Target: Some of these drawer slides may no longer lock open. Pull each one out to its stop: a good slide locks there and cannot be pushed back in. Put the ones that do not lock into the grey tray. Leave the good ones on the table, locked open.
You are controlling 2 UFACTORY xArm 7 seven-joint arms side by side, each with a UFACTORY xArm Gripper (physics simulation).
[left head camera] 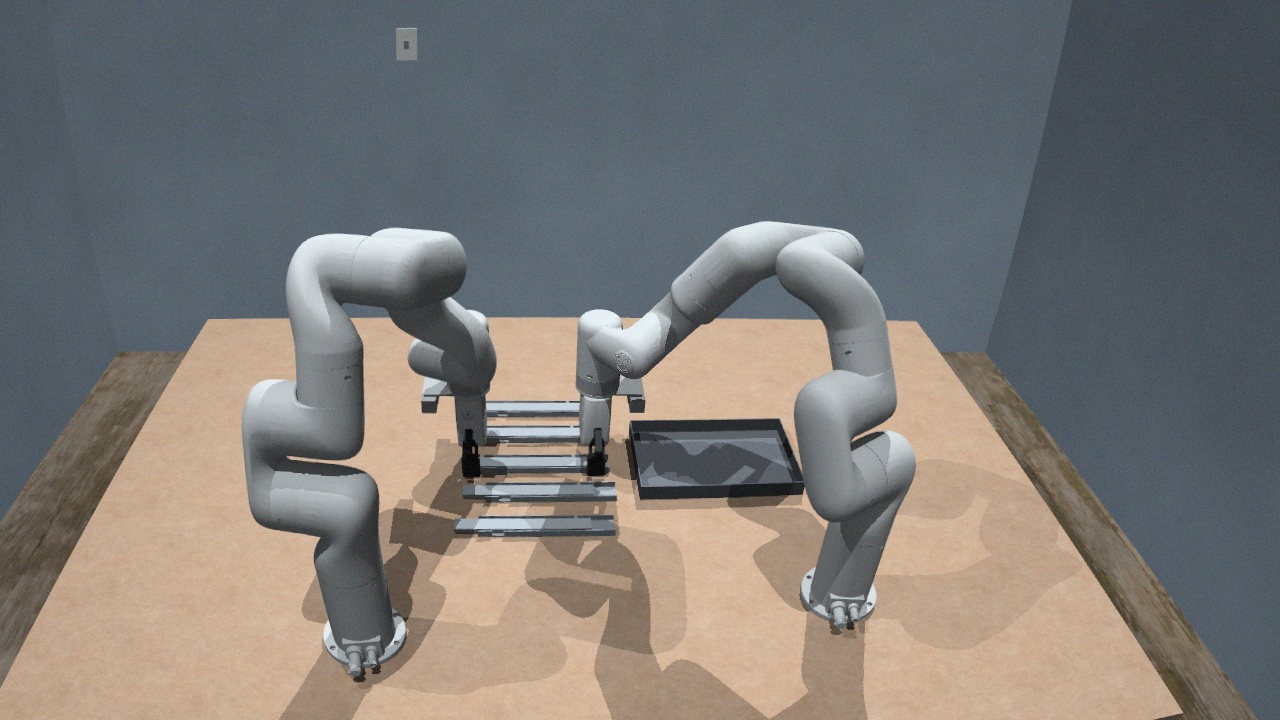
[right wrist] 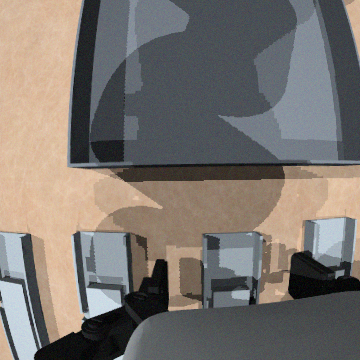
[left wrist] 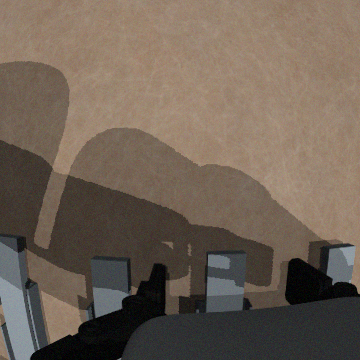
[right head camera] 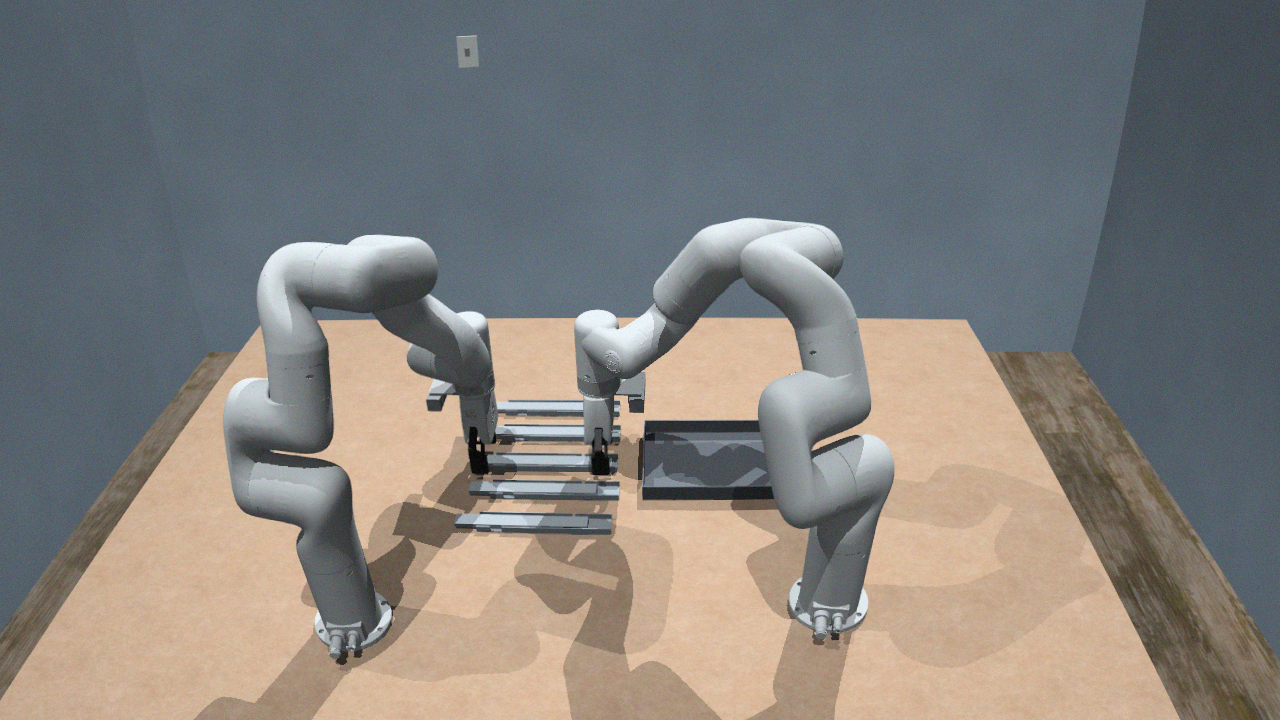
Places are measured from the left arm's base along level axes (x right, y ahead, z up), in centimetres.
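Pixels of known places: left gripper, between the fingertips: [left head camera: 472, 460] [left wrist: 227, 282] [right head camera: 484, 457]; right gripper, between the fingertips: [left head camera: 593, 459] [right wrist: 230, 277] [right head camera: 602, 458]; left arm's base, origin of its link: [left head camera: 365, 635] [right head camera: 354, 621]; right arm's base, origin of its link: [left head camera: 837, 594] [right head camera: 828, 603].
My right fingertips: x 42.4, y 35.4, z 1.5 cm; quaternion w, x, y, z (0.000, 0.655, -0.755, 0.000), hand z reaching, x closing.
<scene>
Ahead of a thing's pixels: the offset from my right fingertips to its top centre. "spot": to the spot under its first point.
Five metal drawer slides lie in parallel rows: back @(spot: dz -0.3, dx -8.7, dy +18.1 cm) [left head camera: 532, 408] [right head camera: 563, 407], second @(spot: dz -0.3, dx -9.9, dy +9.6 cm) [left head camera: 532, 434] [right head camera: 546, 431], middle [left head camera: 537, 463] [right head camera: 541, 462], fourth @(spot: dz -0.3, dx -11.6, dy -7.1 cm) [left head camera: 537, 491] [right head camera: 532, 488] and front @(spot: dz -0.4, dx -13.0, dy -15.8 cm) [left head camera: 537, 525] [right head camera: 523, 521]. My left gripper [left head camera: 469, 461] [right head camera: 477, 458] [left wrist: 227, 282] is open, low at the middle slide's left end, its fingers on either side. My right gripper [left head camera: 596, 458] [right head camera: 600, 458] [right wrist: 230, 277] is open at that slide's right end, likewise straddling it. In the right wrist view, inner rails sit back from the channel ends. Finger contact is hidden.
The grey tray @(dz +1.5, dx +22.3, dy -3.1 cm) [left head camera: 720, 490] [right head camera: 707, 492] [right wrist: 80, 100] stands right of the slides and holds no slide. In the right head camera, my right arm hides its right end. Neighbouring slides lie close outside the fingers of both grippers.
</scene>
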